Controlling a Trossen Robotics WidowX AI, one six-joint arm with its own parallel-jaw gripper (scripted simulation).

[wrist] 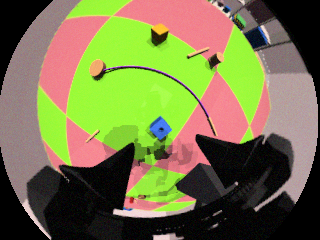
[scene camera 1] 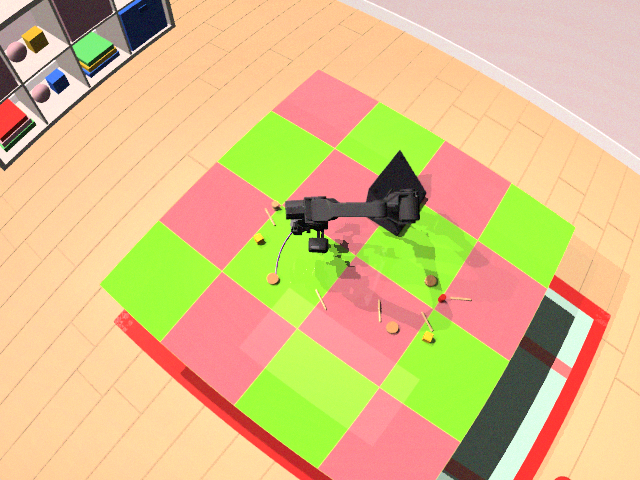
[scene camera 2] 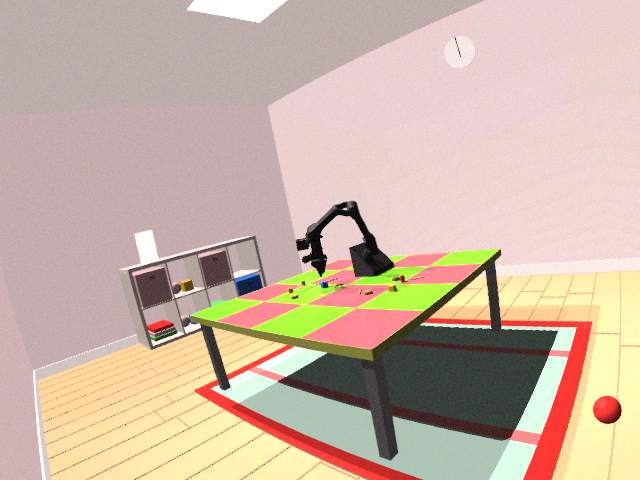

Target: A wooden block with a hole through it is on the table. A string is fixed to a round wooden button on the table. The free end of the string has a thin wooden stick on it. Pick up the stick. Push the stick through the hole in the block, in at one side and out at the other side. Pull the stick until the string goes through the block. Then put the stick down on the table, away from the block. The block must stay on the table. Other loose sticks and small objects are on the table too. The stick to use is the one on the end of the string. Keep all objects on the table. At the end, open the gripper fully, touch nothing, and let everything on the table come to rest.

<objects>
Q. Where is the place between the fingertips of my gripper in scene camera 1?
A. At 318, 236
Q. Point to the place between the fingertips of my gripper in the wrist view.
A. At 166, 141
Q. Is my gripper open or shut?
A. Open.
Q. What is my gripper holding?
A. Nothing.
</objects>
